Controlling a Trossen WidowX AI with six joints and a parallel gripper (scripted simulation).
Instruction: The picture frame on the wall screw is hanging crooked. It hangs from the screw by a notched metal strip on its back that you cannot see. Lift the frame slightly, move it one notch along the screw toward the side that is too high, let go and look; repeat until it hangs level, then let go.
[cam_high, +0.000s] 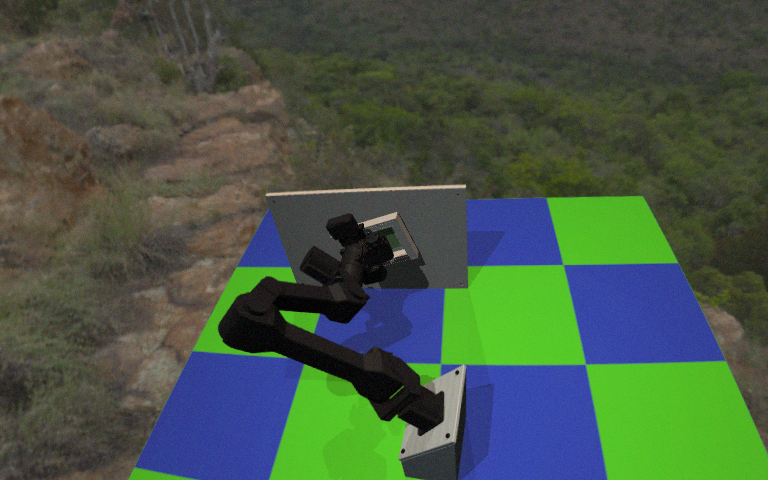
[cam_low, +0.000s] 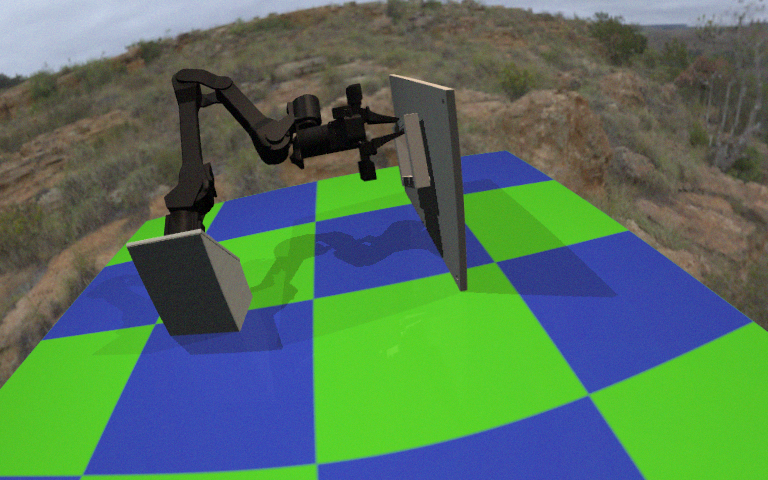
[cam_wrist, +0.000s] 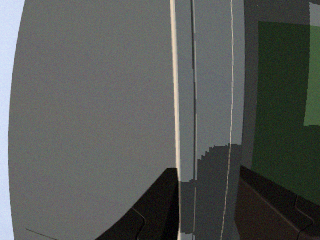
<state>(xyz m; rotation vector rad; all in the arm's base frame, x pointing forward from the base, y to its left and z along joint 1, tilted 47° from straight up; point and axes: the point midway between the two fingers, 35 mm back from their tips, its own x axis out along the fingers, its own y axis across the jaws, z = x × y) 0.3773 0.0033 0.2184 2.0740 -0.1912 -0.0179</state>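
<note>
The picture frame is 2 cm to the right of my gripper tip and 5 cm below it. Also, from my gripper tip: wall panel (2 cm ahead, 7 cm below).
</note>
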